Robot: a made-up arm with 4 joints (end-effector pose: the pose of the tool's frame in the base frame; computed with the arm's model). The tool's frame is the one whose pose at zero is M.
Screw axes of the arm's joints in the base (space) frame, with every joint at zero. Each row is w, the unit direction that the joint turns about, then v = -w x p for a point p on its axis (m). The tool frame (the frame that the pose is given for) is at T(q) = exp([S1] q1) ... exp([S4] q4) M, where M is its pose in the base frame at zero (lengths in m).
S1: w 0 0 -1 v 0.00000 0.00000 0.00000
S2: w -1 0 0 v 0.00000 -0.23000 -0.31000
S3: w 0 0 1 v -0.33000 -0.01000 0.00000
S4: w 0 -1 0 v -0.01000 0.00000 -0.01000
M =
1 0 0 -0.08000
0 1 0 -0.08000
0 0 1 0.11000
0 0 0 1
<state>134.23 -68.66 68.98 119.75</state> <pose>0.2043 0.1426 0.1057 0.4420 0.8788 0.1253 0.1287</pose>
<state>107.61 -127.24 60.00 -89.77</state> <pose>-0.2580 0.2358 0.4866 0.1951 -0.3442 -0.0588 0.9165</pose>
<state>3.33 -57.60 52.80 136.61</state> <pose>-0.1944 0.0929 0.1208 0.4978 -0.8233 -0.2595 0.0836</pose>
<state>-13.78 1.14 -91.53 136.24</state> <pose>0.3306 -0.2550 -0.1587 -0.5846 -0.7253 -0.2283 0.2828</pose>
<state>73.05 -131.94 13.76 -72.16</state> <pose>-0.3584 -0.1455 0.4897 0.6549 -0.2988 0.2280 0.6556</pose>
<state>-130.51 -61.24 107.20 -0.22</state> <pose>0.3530 0.0355 0.0151 -0.4974 -0.1021 -0.7547 0.4155</pose>
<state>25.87 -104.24 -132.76 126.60</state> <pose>0.2443 -0.0062 0.1709 -0.3278 0.1832 -0.6911 0.6176</pose>
